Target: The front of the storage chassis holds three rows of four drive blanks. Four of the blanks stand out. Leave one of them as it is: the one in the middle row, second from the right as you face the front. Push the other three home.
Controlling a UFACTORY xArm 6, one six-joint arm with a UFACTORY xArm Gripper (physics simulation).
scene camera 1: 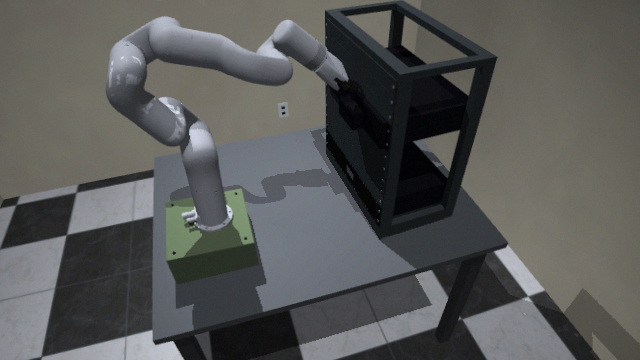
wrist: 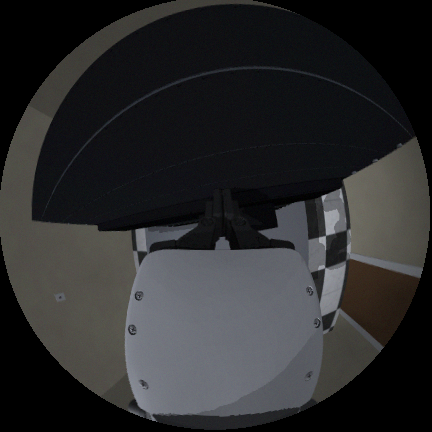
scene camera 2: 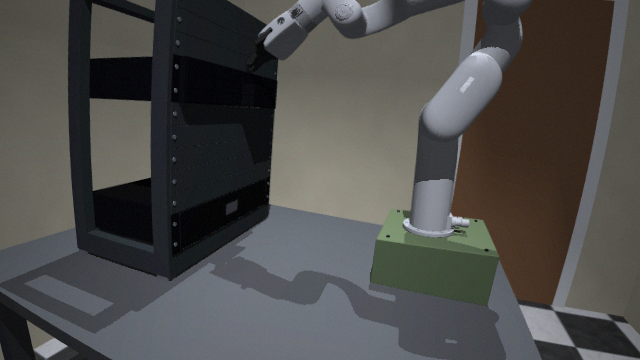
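Seen in the pictures: gripper, between the fingertips: [scene camera 1: 356,88] [wrist: 220,199] [scene camera 2: 249,67]; arm's base, origin of its link: [scene camera 1: 213,217] [scene camera 2: 428,228].
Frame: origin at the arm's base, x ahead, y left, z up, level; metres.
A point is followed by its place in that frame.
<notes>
The storage chassis [scene camera 1: 435,122] {x 0.666, y -0.171, z 0.305 m} [scene camera 2: 225,85] {x 0.495, y 0.131, z 0.300 m} is a black unit across the upper part of the rack. Its front is very dark, and I cannot make out the three rows or count the blanks standing out. A dark block [scene camera 1: 351,112] {x 0.461, y -0.039, z 0.310 m} [wrist: 265,216] {x 0.475, y -0.041, z 0.313 m} juts from its front near the fingers; I cannot tell its row or whether it is one blank or several. My gripper [scene camera 1: 359,91] {x 0.499, y 0.011, z 0.358 m} [scene camera 2: 251,67] {x 0.499, y 0.011, z 0.358 m} [wrist: 220,199] {x 0.499, y 0.011, z 0.358 m} is shut and empty. It slants down, with its fingertips at the chassis front near its upper edge. Contact is hidden. In the wrist view the block shows to the right of the fingers.
The dark rack [scene camera 1: 397,155] {x 0.533, y -0.200, z 0.245 m} [scene camera 2: 162,150] {x 0.523, y 0.304, z 0.162 m} stands on the grey table [scene camera 1: 310,260] {x 0.262, y -0.193, z -0.113 m} [scene camera 2: 300,325] {x 0.215, y 0.325, z -0.114 m}. Grey panels fill its front above and below the chassis. A second black unit [scene camera 1: 420,185] {x 0.680, y -0.143, z 0.032 m} [scene camera 2: 205,222] {x 0.510, y 0.175, z -0.019 m} sits at its bottom. The arm stands on a green base [scene camera 1: 215,262] {x -0.028, y -0.139, z -0.051 m} [scene camera 2: 432,267] {x -0.012, y 0.123, z -0.047 m}.
</notes>
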